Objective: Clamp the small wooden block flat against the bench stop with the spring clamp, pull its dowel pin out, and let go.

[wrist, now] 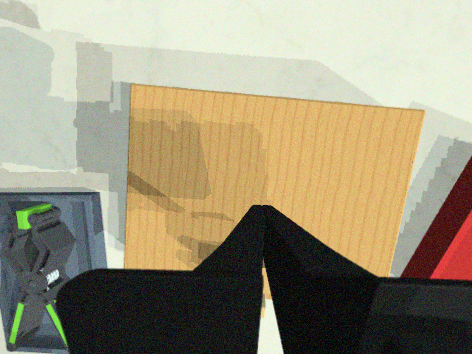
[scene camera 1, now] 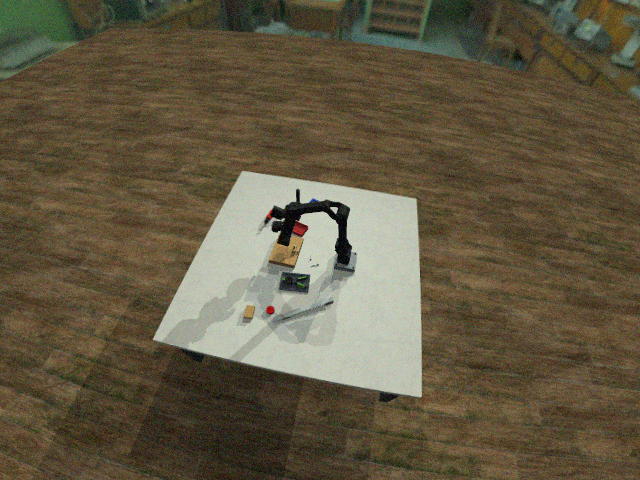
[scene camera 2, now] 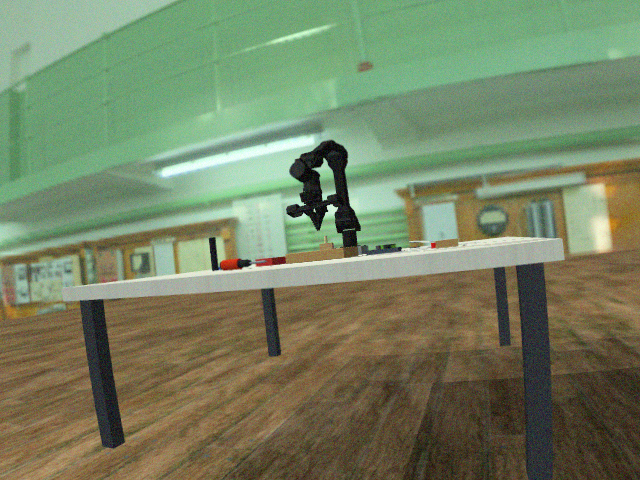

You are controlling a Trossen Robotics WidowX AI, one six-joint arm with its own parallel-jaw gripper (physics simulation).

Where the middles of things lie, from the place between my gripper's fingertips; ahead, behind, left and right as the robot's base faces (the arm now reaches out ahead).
Right now the wooden board (scene camera 2: pixel 346 252) is 80 mm below my hand and 10 mm behind it. The rest, counted from my hand: red tray (wrist: pixel 435 257) 180 mm to the right, 90 mm below, 10 mm behind; then grey-blue tray (wrist: pixel 81 211) 180 mm to the left, 120 mm behind, 90 mm below; then spring clamp (wrist: pixel 42 245) 170 mm to the left, 120 mm behind, 80 mm below.
